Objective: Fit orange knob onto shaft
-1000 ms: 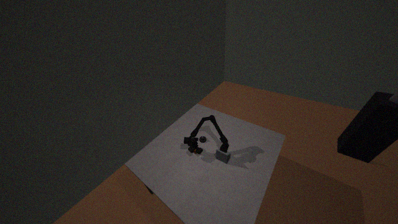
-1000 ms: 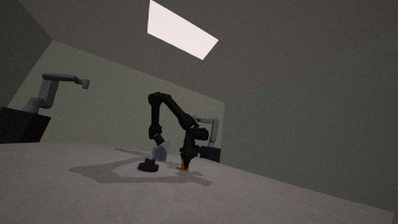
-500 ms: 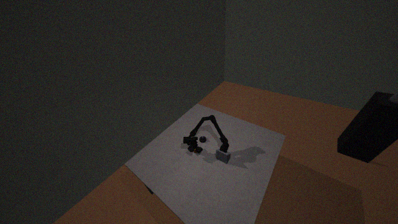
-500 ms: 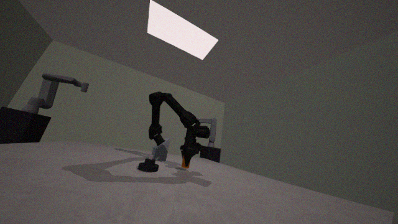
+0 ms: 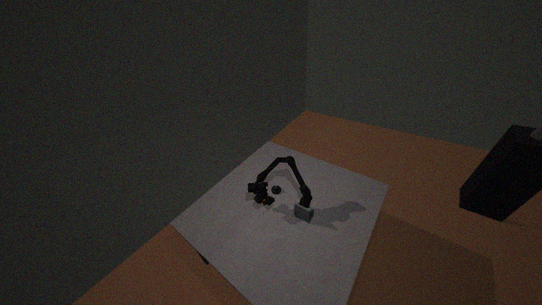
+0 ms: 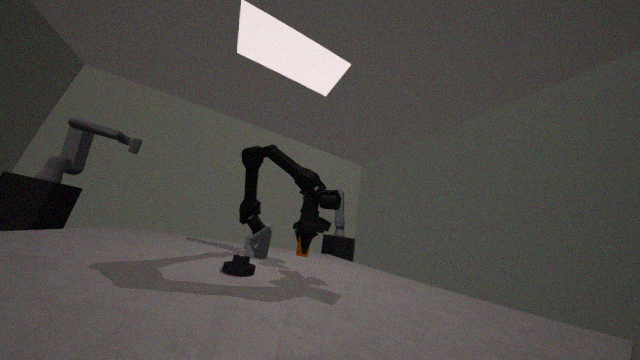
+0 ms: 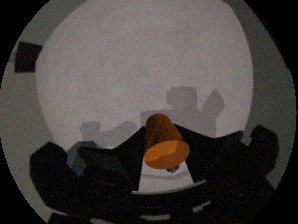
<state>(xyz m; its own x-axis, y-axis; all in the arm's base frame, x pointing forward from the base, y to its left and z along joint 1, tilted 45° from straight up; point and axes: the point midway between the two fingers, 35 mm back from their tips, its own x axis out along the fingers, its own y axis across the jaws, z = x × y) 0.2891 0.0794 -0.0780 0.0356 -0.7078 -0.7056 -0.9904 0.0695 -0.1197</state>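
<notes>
Right now the round pedestal is 3 cm ahead of my gripper tip, 19 cm to the right of it and 4 cm below it. Also, from my gripper tip: orange knob (3 cm above).
</notes>
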